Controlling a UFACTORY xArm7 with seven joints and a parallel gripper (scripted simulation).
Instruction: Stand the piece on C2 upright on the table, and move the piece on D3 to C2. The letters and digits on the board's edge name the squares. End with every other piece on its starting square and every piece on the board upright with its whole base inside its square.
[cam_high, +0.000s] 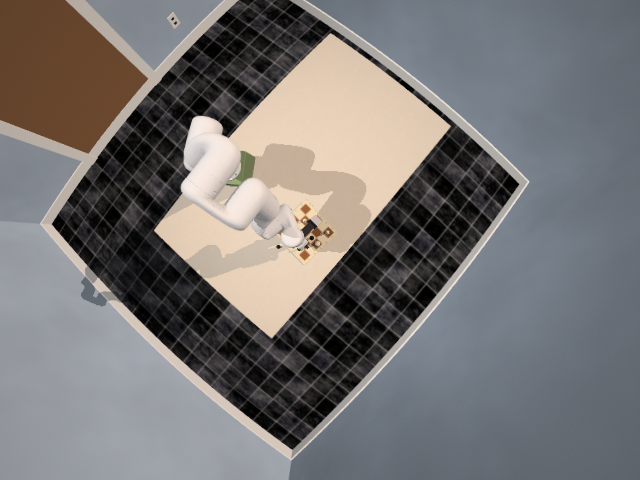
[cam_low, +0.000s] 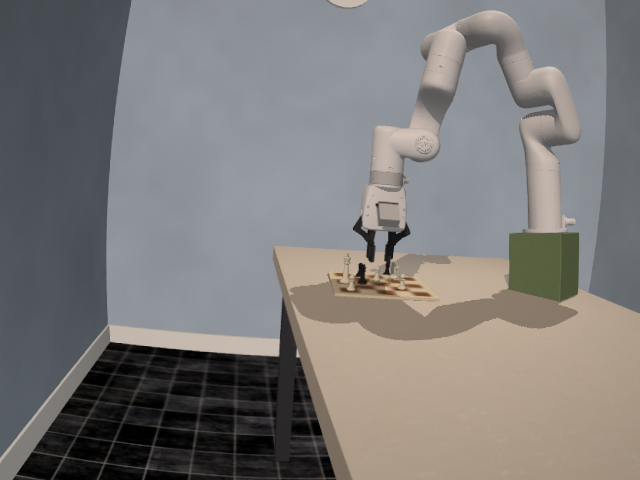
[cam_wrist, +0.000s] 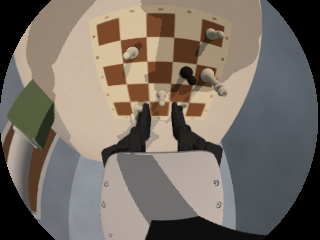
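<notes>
Now: the chessboard 4 cm to the left of my hand and 7 cm below it.
</notes>
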